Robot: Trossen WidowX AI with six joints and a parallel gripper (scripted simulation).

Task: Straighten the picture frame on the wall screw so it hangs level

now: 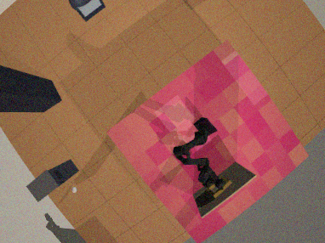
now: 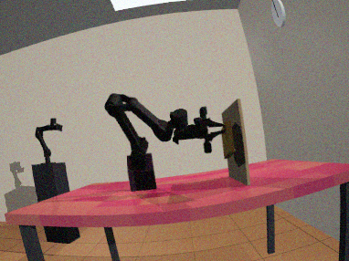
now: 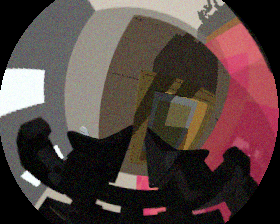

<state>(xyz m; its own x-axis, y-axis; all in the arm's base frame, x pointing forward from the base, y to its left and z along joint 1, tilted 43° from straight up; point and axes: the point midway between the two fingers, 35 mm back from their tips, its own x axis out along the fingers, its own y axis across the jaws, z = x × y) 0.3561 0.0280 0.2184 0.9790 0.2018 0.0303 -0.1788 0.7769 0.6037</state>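
The picture frame lies 10 mm ahead of my gripper tip, 10 mm to the right of it and 50 mm below it. The rest, counted from my gripper tip: wall panel (20 mm ahead, 10 mm to the left, 70 mm below).
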